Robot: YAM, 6 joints.
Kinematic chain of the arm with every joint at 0, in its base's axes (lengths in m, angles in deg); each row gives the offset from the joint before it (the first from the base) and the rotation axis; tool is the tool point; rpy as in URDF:
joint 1: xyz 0 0 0.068 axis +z
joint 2: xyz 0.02 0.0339 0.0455 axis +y
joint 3: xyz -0.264 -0.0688 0 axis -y
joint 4: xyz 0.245 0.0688 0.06 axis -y
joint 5: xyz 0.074 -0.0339 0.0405 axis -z
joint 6: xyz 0.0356 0 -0.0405 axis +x
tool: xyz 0 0 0 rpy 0 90 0
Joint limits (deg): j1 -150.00..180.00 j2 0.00..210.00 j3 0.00..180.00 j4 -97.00..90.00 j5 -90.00..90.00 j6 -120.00..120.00
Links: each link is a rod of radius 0.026 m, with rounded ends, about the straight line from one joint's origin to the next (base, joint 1, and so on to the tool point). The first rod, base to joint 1, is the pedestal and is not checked.
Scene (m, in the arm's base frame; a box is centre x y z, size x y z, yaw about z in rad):
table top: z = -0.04
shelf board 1: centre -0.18 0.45 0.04 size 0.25 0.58 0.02 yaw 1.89
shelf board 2: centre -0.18 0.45 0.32 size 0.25 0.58 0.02 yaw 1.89
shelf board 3: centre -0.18 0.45 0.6 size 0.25 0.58 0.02 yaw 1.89
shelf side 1: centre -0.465 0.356 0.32 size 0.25 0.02 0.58 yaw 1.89
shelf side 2: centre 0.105 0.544 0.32 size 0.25 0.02 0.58 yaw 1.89
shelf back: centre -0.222 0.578 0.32 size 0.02 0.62 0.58 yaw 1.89
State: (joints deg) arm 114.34 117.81 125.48 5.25 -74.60 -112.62
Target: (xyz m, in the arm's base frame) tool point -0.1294 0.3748 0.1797
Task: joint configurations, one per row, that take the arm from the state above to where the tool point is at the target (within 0.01 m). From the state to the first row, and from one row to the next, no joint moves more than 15 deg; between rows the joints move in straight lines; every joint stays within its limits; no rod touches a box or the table.
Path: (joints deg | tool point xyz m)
1: 122.89 113.25 117.65 -5.05 -77.17 -99.92 | -0.2712 0.3555 0.4338
2: 131.44 108.69 109.82 -15.36 -79.73 -87.21 | -0.3084 0.2964 0.4086
3: 139.99 104.14 102.00 -25.66 -82.30 -74.51 | -0.3300 0.2309 0.3836
4: 148.53 99.58 94.17 -35.96 -84.87 -61.81 | -0.3353 0.1637 0.3594
5: 157.08 95.02 86.34 -46.26 -87.43 -49.10 | -0.3250 0.0988 0.3369
6: 165.63 90.46 78.51 -56.57 -90.00 -36.40 | -0.3007 0.0403 0.3166
7: 155.01 90.38 73.18 -51.25 -88.73 -49.10 | -0.2879 0.0949 0.2928
8: 144.39 90.29 67.85 -45.94 -87.45 -61.81 | -0.2634 0.1449 0.2692
9: 133.77 90.20 62.52 -40.63 -86.18 -74.51 | -0.2290 0.1877 0.2459
10: 123.15 90.11 57.19 -35.31 -84.91 -87.21 | -0.1868 0.2212 0.2231
11: 112.53 90.02 51.86 -30.00 -83.63 -99.92 | -0.1395 0.2440 0.2009
12: 101.91 89.94 46.53 -24.69 -82.36 -112.62 | -0.0899 0.2552 0.1797
13: 102.95 101.19 59.29 -18.66 -80.55 -112.62 | -0.1088 0.3166 0.1840
14: 104.00 112.45 72.05 -12.63 -78.73 -112.62 | -0.1294 0.3748 0.1797

